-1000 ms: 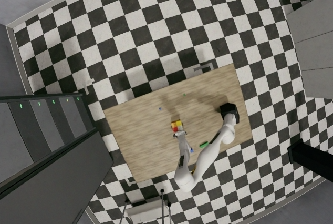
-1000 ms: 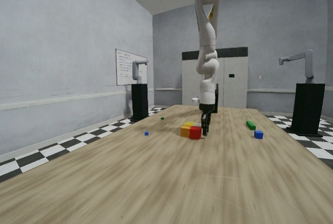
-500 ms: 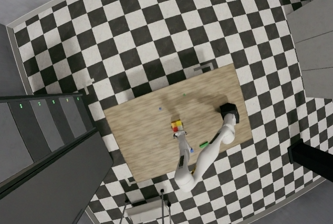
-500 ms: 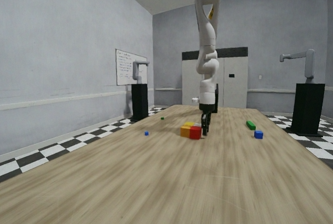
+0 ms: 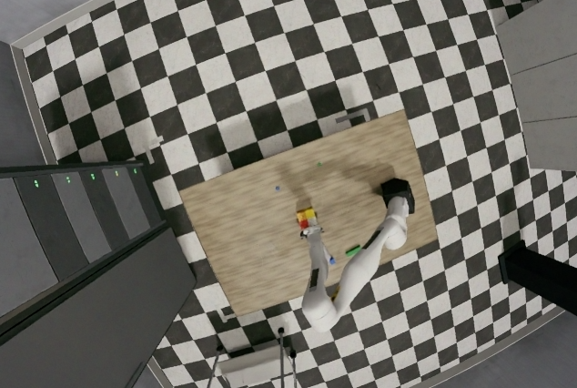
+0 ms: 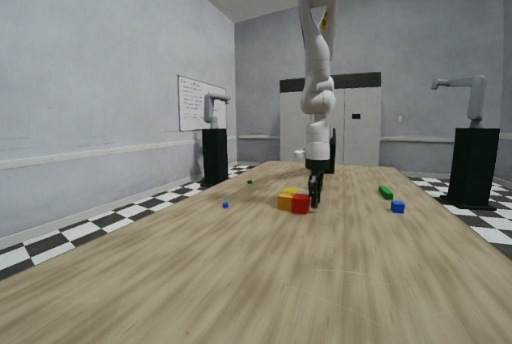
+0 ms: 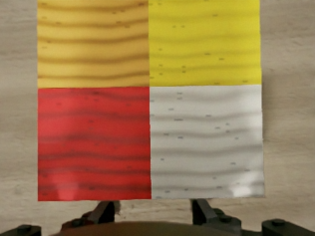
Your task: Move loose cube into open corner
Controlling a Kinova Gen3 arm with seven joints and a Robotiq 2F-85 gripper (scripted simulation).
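My gripper is now 50 mm to the left of the red cube, 20 mm short of it and 10 mm above it. The rest, counted from my hand: green block: 270 mm to the left, 190 mm behind, 20 mm below.
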